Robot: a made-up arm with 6 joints. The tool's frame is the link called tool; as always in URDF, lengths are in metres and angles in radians. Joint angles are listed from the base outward.
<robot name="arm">
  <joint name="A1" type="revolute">
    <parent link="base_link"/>
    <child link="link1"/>
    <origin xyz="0 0 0.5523" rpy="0 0 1.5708"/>
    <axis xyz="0 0 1"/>
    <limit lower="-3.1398" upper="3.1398"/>
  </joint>
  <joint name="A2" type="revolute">
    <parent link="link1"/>
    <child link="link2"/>
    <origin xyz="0 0 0" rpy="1.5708 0 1.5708"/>
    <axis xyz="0 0 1"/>
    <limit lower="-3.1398" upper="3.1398"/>
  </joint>
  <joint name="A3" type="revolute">
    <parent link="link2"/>
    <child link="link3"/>
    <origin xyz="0 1.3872 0" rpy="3.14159 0 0"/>
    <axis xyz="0 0 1"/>
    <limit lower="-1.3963" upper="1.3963"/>
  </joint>
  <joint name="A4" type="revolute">
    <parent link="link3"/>
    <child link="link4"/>
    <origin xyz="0 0 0" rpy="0 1.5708 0"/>
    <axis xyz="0 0 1"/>
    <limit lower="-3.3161" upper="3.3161"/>
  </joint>
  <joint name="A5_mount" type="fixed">
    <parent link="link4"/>
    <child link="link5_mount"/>
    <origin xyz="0 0 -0.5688" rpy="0 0 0"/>
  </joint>
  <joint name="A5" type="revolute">
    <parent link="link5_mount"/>
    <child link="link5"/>
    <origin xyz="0 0 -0.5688" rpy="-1.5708 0 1.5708"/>
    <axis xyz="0 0 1"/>
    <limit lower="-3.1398" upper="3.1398"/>
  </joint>
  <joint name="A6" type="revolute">
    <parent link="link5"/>
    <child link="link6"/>
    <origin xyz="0 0 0.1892" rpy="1.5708 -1.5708 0"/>
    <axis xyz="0 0 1"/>
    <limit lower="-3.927" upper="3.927"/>
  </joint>
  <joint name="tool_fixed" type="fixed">
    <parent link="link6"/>
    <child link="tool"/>
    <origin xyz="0 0 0" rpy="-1.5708 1.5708 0"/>
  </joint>
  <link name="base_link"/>
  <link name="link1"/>
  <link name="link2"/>
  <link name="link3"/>
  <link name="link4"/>
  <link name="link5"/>
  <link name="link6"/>
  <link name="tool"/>
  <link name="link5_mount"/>
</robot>
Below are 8 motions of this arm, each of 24 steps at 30 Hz.
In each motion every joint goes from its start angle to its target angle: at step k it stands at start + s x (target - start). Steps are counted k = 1, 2, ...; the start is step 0. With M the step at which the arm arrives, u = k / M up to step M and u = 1 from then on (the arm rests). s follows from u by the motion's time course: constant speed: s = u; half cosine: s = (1 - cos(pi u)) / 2; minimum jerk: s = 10 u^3 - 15 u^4 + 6 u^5.
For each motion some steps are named. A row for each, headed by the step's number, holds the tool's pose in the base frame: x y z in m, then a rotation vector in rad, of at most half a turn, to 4 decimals.
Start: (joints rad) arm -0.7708 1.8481 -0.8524 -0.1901 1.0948 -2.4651
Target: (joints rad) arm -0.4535 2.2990 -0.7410 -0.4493 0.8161 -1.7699
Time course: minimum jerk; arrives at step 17
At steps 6, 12, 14, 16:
6: 0.0394 -0.2714 -0.3254 1.8474 0.0006 -2.4763
12: -0.1171 -0.1337 -0.3967 1.2193 0.7440 -2.5090
14: -0.1546 -0.1139 -0.4029 1.0984 0.8716 -2.4947
16: -0.1681 -0.1076 -0.4045 1.0564 0.9149 -2.4885

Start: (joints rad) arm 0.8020 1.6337 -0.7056 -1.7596 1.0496 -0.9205
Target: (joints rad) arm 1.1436 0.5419 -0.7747 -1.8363 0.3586 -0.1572
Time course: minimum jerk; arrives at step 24
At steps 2, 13, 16, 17, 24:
2: 0.2966 0.3589 -0.2207 0.2796 0.1294 -1.2750
13: 0.3890 0.6858 0.2112 0.6197 0.6862 -1.0350
16: 0.3554 0.7499 0.4032 0.7119 0.9081 -0.8169
17: 0.3414 0.7601 0.4559 0.7325 0.9653 -0.7460
24: 0.2966 0.7713 0.5938 0.7776 1.1057 -0.5365

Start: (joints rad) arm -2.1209 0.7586 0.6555 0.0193 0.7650 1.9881
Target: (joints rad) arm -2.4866 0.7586 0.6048 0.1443 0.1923 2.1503
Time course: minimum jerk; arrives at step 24
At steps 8, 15, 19, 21, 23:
8: -1.3764 -1.5781 1.4386 -1.5630 2.0695 -1.6619
15: -1.6455 -1.2920 1.4211 -1.1533 2.3935 -1.3265
19: -1.7391 -1.1615 1.4139 -0.9685 2.4785 -1.1897
21: -1.7591 -1.1305 1.4123 -0.9251 2.4939 -1.1586
23: -1.7654 -1.1206 1.4118 -0.9113 2.4985 -1.1488

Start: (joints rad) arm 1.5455 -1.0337 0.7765 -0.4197 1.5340 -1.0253
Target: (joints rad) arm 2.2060 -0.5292 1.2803 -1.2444 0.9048 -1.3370
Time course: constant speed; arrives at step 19
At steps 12, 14, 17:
12: 0.4965 -0.9096 2.7412 -1.7349 0.0542 -0.4739
14: 0.5170 -0.8201 2.7901 -1.6746 -0.1336 -0.4372
17: 0.5270 -0.6883 2.8572 -1.5490 -0.3988 -0.3700

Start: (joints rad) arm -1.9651 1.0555 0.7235 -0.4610 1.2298 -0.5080
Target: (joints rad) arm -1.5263 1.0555 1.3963 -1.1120 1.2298 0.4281
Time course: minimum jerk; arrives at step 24
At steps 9, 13, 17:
9: -0.7717 -2.1888 0.9577 -0.5149 -1.4988 -1.8095
13: -0.4553 -2.3098 1.1601 -0.5211 -1.5966 -1.8775
17: -0.1525 -2.3476 1.3485 -0.4325 -1.6674 -1.9437

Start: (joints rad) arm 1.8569 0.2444 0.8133 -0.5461 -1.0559 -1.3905
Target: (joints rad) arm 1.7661 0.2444 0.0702 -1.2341 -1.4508 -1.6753
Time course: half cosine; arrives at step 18
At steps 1, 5, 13, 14, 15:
1: -0.2256 1.3412 2.4219 0.5126 2.0098 1.2306
5: -0.2346 1.4046 2.2725 0.3870 2.1957 1.0058
13: -0.2256 1.4502 1.6817 -0.0244 2.6825 -0.0012
14: -0.2222 1.4388 1.6268 -0.0581 2.7115 -0.1067
15: -0.2193 1.4277 1.5829 -0.0846 2.7327 -0.1931

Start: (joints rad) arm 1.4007 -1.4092 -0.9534 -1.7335 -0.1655 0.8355
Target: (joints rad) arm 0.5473 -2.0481 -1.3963 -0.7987 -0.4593 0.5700
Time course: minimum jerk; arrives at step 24
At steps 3, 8, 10, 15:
3: -0.0765 -0.2589 1.0976 0.9911 0.2717 1.6450
8: -0.0955 -0.2808 0.9666 0.8596 0.0908 1.5466
10: -0.1104 -0.2872 0.8765 0.7535 -0.0138 1.4616
15: -0.1412 -0.2717 0.6446 0.4320 -0.2020 1.1625

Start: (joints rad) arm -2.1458 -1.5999 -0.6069 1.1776 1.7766 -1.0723
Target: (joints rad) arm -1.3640 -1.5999 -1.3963 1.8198 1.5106 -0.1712
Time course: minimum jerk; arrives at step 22
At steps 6, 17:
6: 0.3193 0.7486 1.5100 -1.5436 0.0519 -0.1428
17: -0.0118 0.3404 0.9916 -1.6057 0.0966 0.1850

